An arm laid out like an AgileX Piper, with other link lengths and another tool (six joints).
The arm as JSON. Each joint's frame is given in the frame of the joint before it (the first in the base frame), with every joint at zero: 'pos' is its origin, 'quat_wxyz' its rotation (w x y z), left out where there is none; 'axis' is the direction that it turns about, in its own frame. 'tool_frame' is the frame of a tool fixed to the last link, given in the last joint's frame.
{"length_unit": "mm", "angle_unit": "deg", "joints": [
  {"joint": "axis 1", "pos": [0.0, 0.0, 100.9], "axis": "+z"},
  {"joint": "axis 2", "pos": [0.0, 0.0, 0.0], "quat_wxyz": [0.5, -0.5, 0.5, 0.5], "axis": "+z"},
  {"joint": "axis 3", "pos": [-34.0, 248.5, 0.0], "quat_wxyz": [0.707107, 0.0, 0.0, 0.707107], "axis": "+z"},
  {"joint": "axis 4", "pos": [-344.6, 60.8, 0.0], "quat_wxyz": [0.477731, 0.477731, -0.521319, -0.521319], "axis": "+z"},
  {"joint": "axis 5", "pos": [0.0, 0.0, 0.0], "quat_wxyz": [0.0, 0.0, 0.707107, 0.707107], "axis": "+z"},
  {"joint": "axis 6", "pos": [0.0, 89.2, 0.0], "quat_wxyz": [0.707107, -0.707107, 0.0, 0.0], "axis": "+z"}
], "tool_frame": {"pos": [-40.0, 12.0, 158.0], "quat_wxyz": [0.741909, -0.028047, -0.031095, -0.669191]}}
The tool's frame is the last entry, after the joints.
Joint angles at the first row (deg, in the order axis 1, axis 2, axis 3, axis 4, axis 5, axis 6):
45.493, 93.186, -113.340, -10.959, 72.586, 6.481
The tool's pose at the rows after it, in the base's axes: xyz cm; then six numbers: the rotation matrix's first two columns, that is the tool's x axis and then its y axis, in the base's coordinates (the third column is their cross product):
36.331 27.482 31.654 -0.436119 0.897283 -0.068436 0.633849 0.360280 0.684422
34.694 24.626 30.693 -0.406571 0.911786 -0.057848 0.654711 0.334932 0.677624
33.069 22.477 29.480 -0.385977 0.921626 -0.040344 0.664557 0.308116 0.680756
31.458 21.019 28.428 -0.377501 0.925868 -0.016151 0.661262 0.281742 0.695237
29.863 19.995 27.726 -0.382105 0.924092 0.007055 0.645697 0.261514 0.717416
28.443 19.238 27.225 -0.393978 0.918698 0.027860 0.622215 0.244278 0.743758
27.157 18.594 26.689 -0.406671 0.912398 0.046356 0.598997 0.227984 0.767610
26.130 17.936 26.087 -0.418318 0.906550 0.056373 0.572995 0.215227 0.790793
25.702 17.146 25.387 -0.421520 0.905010 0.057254 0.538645 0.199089 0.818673
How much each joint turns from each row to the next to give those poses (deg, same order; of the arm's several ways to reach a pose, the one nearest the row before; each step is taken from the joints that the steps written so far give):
-1.792, -7.438, 8.196, 0.292, -0.115, 1.252
-1.509, -7.501, 8.993, 0.237, -0.996, 0.926
-1.138, -7.243, 8.778, 0.469, -1.919, 0.889
-0.643, -6.937, 7.948, 0.701, -2.426, 0.683
-0.184, -6.629, 6.831, 0.761, -2.317, 0.176
-0.025, -6.218, 5.944, 0.797, -2.265, -0.230
0.000, -5.793, 5.336, 0.800, -1.946, -0.338
-0.052, -5.442, 4.967, 0.476, -1.825, -0.515
-0.615, -5.202, 5.076, 0.002, -2.581, -0.678

